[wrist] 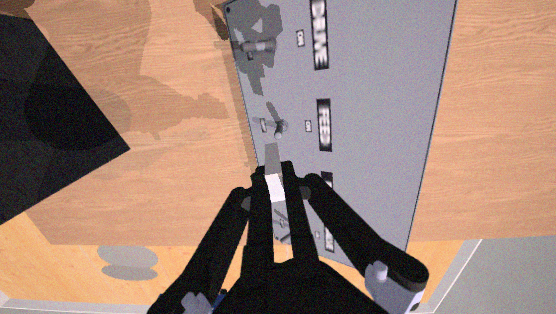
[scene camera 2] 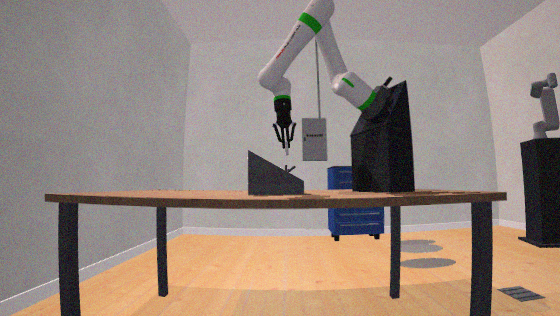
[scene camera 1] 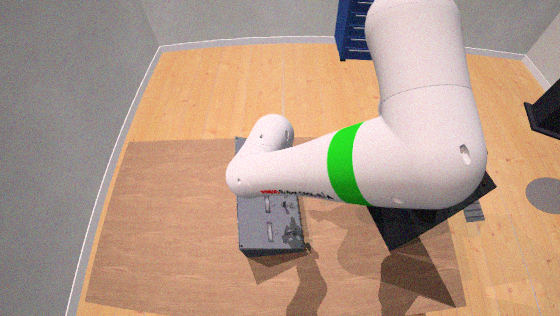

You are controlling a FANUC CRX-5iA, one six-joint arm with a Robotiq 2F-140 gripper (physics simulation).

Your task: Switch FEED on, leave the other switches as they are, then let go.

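Places are measured from the arm's base along level axes (x back, y left, z down), in metres.
Where they show: gripper, fingertip midpoint: [wrist: 273, 154] [scene camera 2: 286, 155]; arm's base, link origin: [scene camera 2: 375, 108].
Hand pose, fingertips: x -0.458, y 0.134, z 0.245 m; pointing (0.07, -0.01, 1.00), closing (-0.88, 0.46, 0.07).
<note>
Each offset is from my fingertips to the top centre of the thing. Level surfaces: height alone.
The grey sloped switch panel [scene camera 1: 255, 225] [scene camera 2: 267, 177] [wrist: 380, 100] stands on the table. The FEED lever {dx -0.004, dy +0.008, dz +0.050 m} [wrist: 280, 130], left of its label {dx -0.066, dy +0.038, dz +0.059 m} [wrist: 324, 125] in the wrist view, points steeply up towards the camera, unlike the DRIVE lever {dx +0.059, dy +0.110, dz +0.063 m} [wrist: 259, 46], which leans to the OFF side. In scene camera 2, one lever [scene camera 2: 286, 168] stands near upright and another leans right; their labels do not show there. My gripper [scene camera 2: 287, 151] [wrist: 273, 154] is shut and empty, above the panel and apart from the levers. The arm hides it in scene camera 1. Other levers are partly hidden behind the fingers.
The wooden table {dz +0.195 m} [scene camera 1: 165, 225] [scene camera 2: 150, 197] [wrist: 490, 125] bears the panel and the black robot pedestal [scene camera 2: 382, 150] [wrist: 50, 115] beside it. A blue drawer cabinet [scene camera 1: 350, 35] [scene camera 2: 355, 220] and a grey wall box [scene camera 2: 314, 145] are behind. Another robot [scene camera 2: 549, 110] stands at the right.
</note>
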